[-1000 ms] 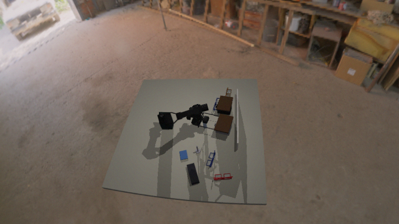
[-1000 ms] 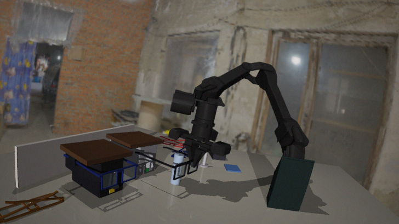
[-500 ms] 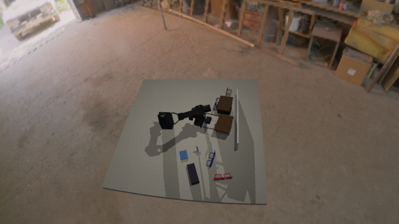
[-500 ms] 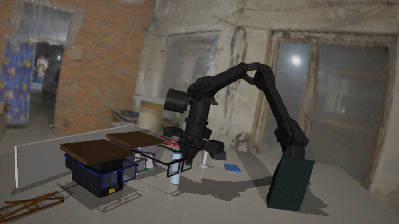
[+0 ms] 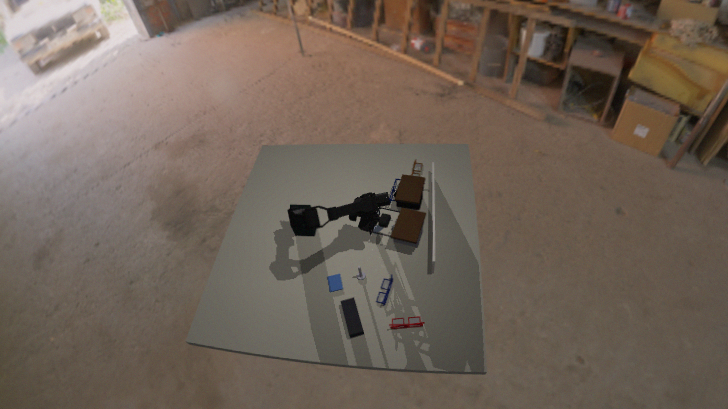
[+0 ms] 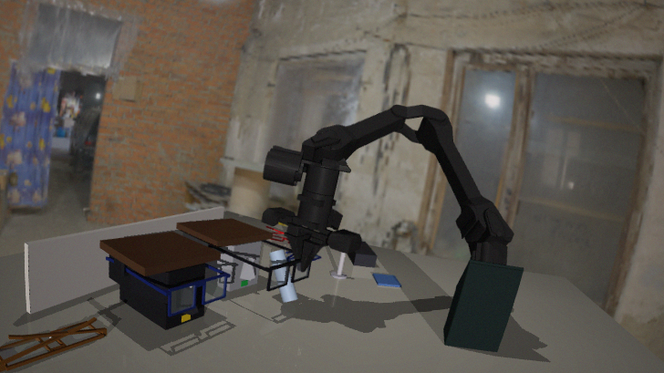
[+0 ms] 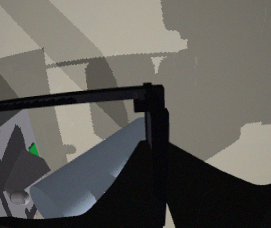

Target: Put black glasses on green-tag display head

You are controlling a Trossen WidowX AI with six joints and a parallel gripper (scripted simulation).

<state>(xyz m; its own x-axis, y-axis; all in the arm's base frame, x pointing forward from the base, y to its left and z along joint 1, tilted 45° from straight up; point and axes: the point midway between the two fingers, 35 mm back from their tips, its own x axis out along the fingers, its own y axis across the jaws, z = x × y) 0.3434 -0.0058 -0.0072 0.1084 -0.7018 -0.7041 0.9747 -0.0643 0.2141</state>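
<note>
My gripper tip is 3 cm short of the pale blue cylinder, 1 cm to the right of it and 2 cm above it. Round my gripper tip: white wall panel (28 cm ahead, 12 cm to the left, 1 cm below); black head (14 cm ahead, 23 cm to the left, 1 cm below); stand (2 cm behind, 22 cm to the right, 4 cm below).
</note>
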